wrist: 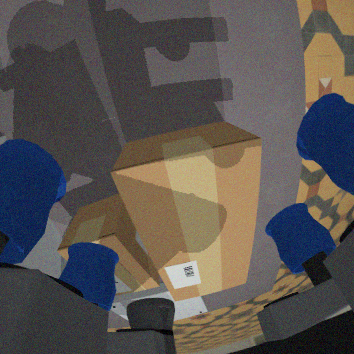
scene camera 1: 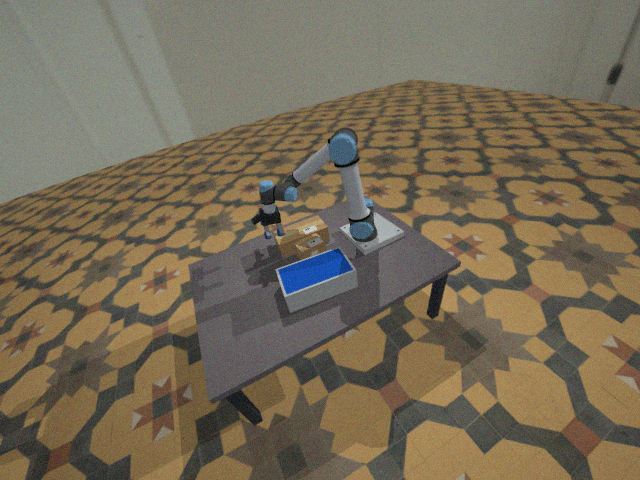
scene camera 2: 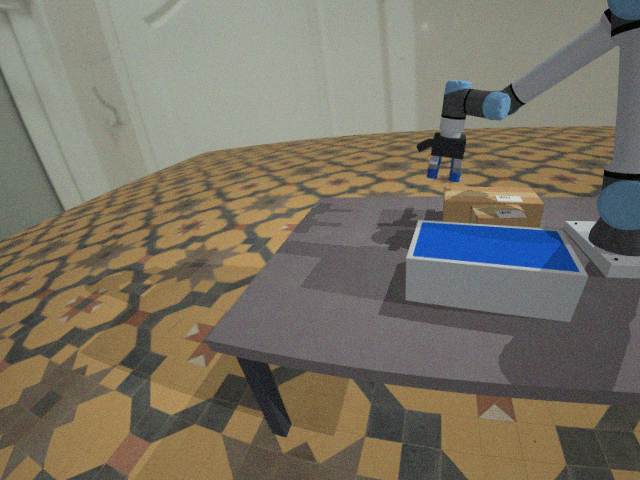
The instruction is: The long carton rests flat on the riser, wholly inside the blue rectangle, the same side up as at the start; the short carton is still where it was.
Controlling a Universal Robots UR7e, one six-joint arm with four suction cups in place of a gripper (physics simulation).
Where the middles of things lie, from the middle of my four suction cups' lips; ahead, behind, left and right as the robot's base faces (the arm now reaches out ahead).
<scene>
Right now the long carton (scene camera 2: 457,202) is 16 cm behind my suction cup, 3 cm to the right of it and 14 cm below it. The rest, counted from my suction cup: short carton (scene camera 2: 511,214): 17 cm behind, 12 cm to the left, 14 cm below; riser with blue rectangle (scene camera 2: 533,272): 13 cm behind, 36 cm to the left, 13 cm below.
</scene>
